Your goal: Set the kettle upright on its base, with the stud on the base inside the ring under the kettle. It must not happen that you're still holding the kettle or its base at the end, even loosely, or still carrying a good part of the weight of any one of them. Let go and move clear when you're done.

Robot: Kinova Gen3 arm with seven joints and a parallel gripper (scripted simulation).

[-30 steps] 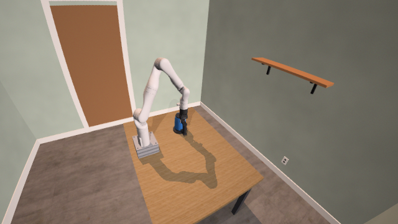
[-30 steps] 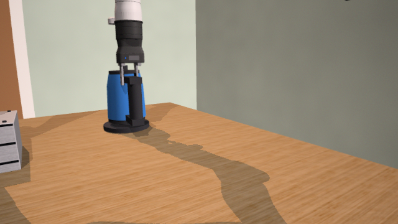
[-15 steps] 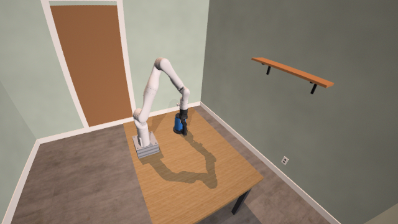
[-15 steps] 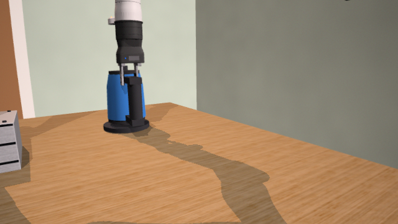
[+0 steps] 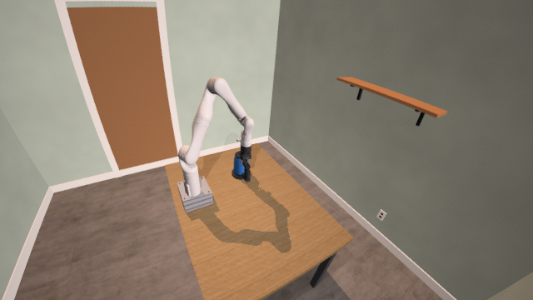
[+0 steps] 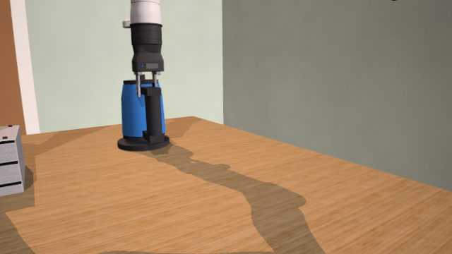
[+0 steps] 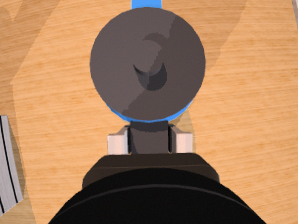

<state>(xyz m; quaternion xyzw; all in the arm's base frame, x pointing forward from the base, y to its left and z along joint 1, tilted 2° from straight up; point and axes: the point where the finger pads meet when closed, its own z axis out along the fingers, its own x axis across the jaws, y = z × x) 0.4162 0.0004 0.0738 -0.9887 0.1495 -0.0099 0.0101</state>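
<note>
The blue kettle is 1 cm ahead of my hand, 3 cm to the left of it and 5 cm below it. Also, from my hand: round black base 2 cm ahead, 7 cm to the left, 15 cm below.
</note>
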